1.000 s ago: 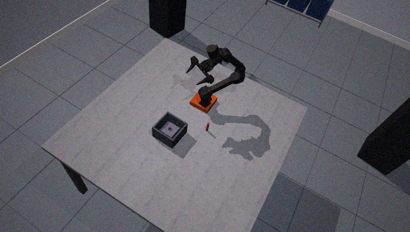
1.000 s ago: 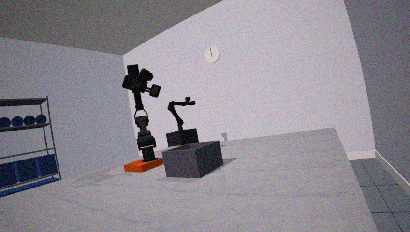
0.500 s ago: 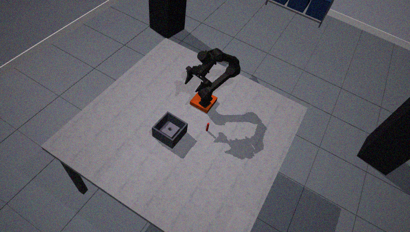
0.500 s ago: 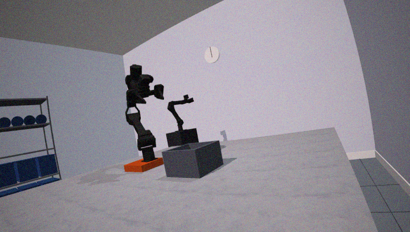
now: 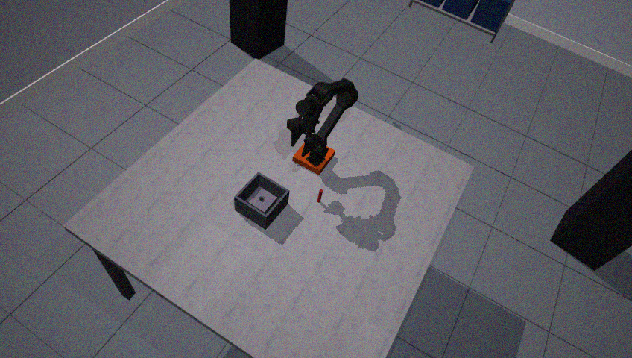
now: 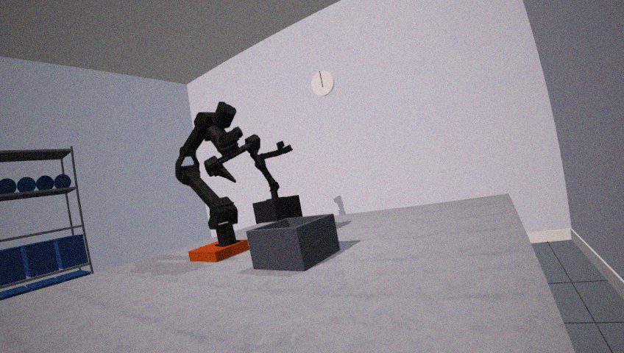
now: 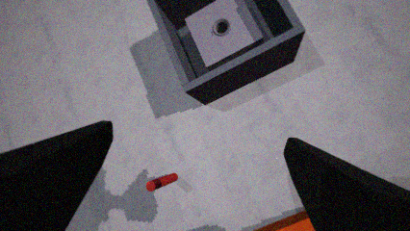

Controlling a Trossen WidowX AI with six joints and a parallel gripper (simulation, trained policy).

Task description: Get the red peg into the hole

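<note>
Now: the red peg 3 cm behind my gripper tip, 13 cm to the left of it and 20 cm below it. Also, from my gripper tip: plate 17 cm ahead, 2 cm to the right, 20 cm below; dark grey box 17 cm ahead, 2 cm to the right, 22 cm below.
</note>
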